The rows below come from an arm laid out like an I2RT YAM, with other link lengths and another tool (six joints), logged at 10 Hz.
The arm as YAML. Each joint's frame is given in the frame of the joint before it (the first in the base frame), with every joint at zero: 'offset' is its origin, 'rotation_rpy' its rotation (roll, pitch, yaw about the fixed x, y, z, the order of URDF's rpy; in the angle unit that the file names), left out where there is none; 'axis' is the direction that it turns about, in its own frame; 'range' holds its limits. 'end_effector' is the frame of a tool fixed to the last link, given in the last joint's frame.
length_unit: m
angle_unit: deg
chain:
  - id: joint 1
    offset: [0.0, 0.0, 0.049]
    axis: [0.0, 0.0, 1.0]
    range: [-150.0, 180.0]
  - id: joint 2
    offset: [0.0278, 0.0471, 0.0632]
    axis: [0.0, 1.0, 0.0]
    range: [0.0, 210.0]
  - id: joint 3
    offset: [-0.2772, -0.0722, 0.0]
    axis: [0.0, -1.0, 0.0]
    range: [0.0, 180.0]
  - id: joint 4
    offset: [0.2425, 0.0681, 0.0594]
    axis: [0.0, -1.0, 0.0]
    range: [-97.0, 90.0]
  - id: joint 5
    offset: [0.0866, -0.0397, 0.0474]
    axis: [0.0, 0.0, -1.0]
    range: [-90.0, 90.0]
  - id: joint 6
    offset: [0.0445, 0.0, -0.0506]
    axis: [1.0, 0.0, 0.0]
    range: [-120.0, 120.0]
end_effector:
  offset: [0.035, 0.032, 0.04]
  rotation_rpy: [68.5, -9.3, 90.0]
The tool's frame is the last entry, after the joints.
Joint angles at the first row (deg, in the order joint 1, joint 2, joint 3, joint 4, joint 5, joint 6):
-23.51, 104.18, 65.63, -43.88, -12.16, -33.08
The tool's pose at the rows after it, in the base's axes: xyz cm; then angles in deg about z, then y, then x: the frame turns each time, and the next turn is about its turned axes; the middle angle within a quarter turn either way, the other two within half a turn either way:
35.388 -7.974 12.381 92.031 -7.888 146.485
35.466 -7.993 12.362 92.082 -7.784 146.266
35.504 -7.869 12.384 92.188 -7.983 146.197
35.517 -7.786 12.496 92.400 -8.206 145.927
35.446 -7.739 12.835 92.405 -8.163 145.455
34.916 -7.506 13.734 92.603 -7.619 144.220
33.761 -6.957 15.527 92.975 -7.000 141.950
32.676 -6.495 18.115 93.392 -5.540 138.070
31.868 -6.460 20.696 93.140 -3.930 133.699
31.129 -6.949 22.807 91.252 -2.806 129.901
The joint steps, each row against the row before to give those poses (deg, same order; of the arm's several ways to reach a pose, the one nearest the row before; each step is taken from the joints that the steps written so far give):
0.07, 0.29, -0.01, 0.38, 0.00, -0.04
0.02, 0.06, 0.00, 0.30, 0.00, 0.00
0.18, 0.00, 0.00, 0.00, -0.20, 0.11
0.06, -0.13, 0.01, 0.00, -0.33, -0.07
0.00, -0.66, -0.11, -0.09, -0.15, 0.09
0.00, -2.47, -1.10, -0.04, -0.04, -0.02
0.00, -4.89, -1.90, -0.70, -0.44, -0.01
-0.09, -5.92, -1.07, -0.74, -0.42, 0.03
-0.61, -5.05, -0.07, -0.33, -0.50, 0.17
-1.40, -4.00, 0.07, 0.06, -0.37, 0.96

